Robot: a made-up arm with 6 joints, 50 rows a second.
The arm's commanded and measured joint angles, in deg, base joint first. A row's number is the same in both.
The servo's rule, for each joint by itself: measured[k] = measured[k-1] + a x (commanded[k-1-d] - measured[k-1]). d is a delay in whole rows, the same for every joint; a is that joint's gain. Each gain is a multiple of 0.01, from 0.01 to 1. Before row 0 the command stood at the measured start. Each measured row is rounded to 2 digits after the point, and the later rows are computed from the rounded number. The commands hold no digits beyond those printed.
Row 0, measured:
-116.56, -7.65, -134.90, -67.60, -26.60, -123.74
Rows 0 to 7, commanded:
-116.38, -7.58, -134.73, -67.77, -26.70, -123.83
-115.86, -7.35, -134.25, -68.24, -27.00, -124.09
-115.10, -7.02, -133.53, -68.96, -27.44, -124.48
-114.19, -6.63, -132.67, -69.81, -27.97, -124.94
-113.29, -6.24, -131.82, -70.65, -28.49, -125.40
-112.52, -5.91, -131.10, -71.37, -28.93, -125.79
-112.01, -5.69, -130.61, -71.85, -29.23, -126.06
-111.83, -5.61, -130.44, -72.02, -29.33, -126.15
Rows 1 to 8, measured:
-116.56, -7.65, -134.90, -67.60, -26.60, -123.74
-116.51, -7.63, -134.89, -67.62, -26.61, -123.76
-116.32, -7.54, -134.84, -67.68, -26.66, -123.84
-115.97, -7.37, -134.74, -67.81, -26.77, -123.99
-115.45, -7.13, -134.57, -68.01, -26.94, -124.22
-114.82, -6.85, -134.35, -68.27, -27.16, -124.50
-114.15, -6.55, -134.09, -68.58, -27.41, -124.81
-113.53, -6.27, -133.81, -68.91, -27.66, -125.11
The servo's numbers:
d 1
a 0.29 0.32 0.08 0.10 0.14 0.24

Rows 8 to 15, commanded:
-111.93, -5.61, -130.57, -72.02, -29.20, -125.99
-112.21, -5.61, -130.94, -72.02, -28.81, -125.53
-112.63, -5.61, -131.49, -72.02, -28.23, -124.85
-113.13, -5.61, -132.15, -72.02, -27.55, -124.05
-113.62, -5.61, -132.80, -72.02, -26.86, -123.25
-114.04, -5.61, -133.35, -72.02, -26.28, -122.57
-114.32, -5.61, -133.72, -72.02, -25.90, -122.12
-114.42, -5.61, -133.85, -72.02, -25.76, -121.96
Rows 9 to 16, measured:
-113.04, -6.06, -133.54, -69.22, -27.89, -125.36
-112.72, -5.92, -133.30, -69.50, -28.07, -125.51
-112.57, -5.82, -133.11, -69.75, -28.17, -125.51
-112.59, -5.75, -132.98, -69.98, -28.18, -125.35
-112.75, -5.71, -132.91, -70.18, -28.09, -125.04
-113.00, -5.68, -132.90, -70.36, -27.92, -124.61
-113.30, -5.66, -132.94, -70.53, -27.69, -124.12
-113.60, -5.64, -133.00, -70.68, -27.44, -123.64

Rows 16 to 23, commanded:
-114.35, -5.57, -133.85, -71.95, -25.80, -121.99
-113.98, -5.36, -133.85, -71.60, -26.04, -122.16
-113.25, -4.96, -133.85, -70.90, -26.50, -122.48
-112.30, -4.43, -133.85, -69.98, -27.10, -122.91
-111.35, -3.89, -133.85, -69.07, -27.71, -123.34
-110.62, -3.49, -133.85, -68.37, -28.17, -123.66
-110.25, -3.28, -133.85, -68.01, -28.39, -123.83
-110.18, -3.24, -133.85, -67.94, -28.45, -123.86
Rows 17 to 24, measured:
-113.84, -5.63, -133.07, -70.81, -27.20, -123.24
-113.99, -5.61, -133.13, -70.92, -27.00, -122.94
-113.99, -5.53, -133.19, -70.99, -26.87, -122.75
-113.78, -5.35, -133.24, -70.98, -26.82, -122.69
-113.35, -5.06, -133.29, -70.88, -26.86, -122.74
-112.77, -4.69, -133.33, -70.70, -26.98, -122.88
-112.15, -4.31, -133.37, -70.47, -27.15, -123.07
-111.60, -3.98, -133.41, -70.22, -27.32, -123.25

